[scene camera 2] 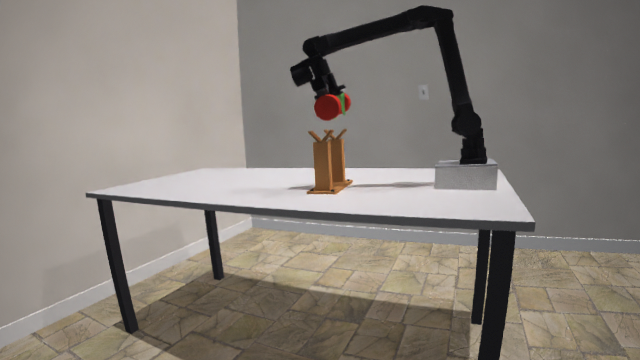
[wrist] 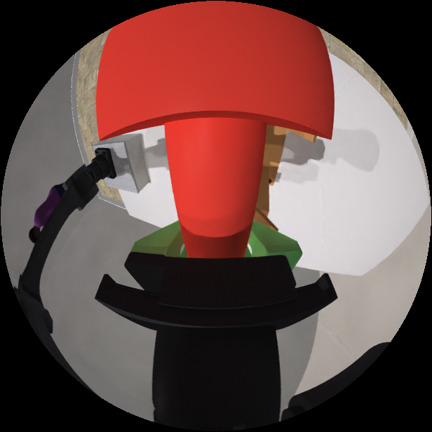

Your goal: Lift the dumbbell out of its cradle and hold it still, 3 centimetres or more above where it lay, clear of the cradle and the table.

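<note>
The red dumbbell [scene camera 2: 327,107] [wrist: 215,70] hangs in the air above the orange-brown cradle [scene camera 2: 323,165] [wrist: 273,155], with a visible gap between them. My gripper [scene camera 2: 342,104] [wrist: 215,214] is shut on the dumbbell's handle, with a green finger on each side of it in the wrist view. The dumbbell's near end plate fills the top of the wrist view. The cradle stands upright on the white table [scene camera 2: 240,187] [wrist: 350,200], its two posts topped by V-shaped arms. In the wrist view the dumbbell hides most of the cradle.
The arm's grey base block [scene camera 2: 465,176] [wrist: 132,162] stands on the table to the right in the scene view. The arm reaches over from it, high above the table. Walls stand behind and to the left of the table.
</note>
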